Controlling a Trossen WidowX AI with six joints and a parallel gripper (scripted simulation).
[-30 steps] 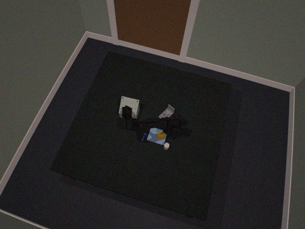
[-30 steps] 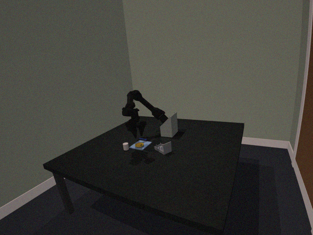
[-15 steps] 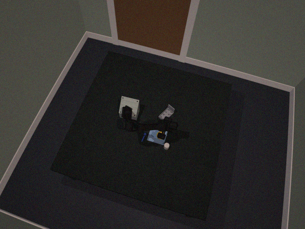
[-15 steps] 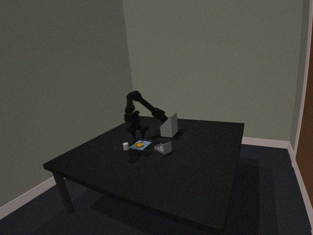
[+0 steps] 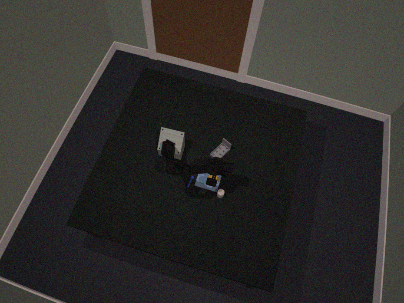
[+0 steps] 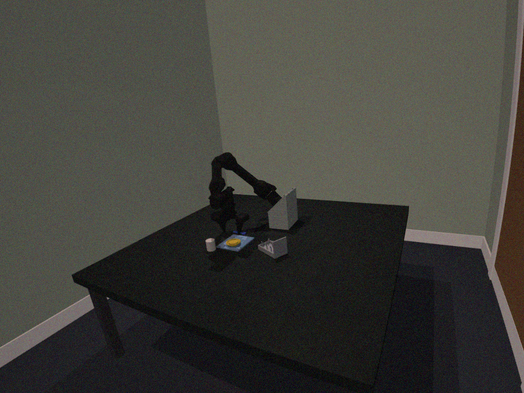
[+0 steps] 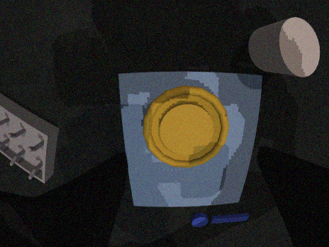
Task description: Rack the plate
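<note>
My gripper tip is 5 cm above the yellow plate. From my gripper tip the other things lie so: light blue mat: 6 cm below, 3 cm behind, 1 cm to the right; white cup: 8 cm ahead, 7 cm to the right, 4 cm below; grey dish rack: 21 cm to the left, 4 cm below, 4 cm behind.
</note>
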